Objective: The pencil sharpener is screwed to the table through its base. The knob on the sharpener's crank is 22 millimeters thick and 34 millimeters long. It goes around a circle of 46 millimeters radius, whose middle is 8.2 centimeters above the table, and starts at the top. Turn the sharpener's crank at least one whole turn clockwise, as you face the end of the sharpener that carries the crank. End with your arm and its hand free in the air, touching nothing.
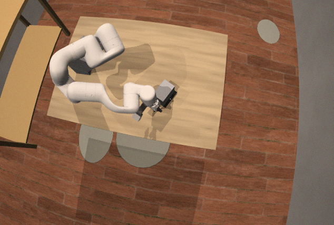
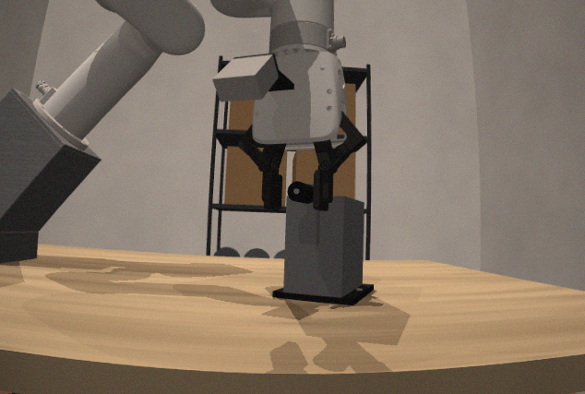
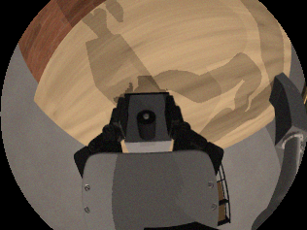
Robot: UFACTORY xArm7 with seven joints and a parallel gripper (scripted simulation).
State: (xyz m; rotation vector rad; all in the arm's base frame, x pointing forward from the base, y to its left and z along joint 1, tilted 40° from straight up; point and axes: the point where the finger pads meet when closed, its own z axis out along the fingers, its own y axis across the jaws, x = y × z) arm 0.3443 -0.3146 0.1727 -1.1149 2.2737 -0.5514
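Now: hand 1 cm short of the black crank knob and 1 cm to the right of it.
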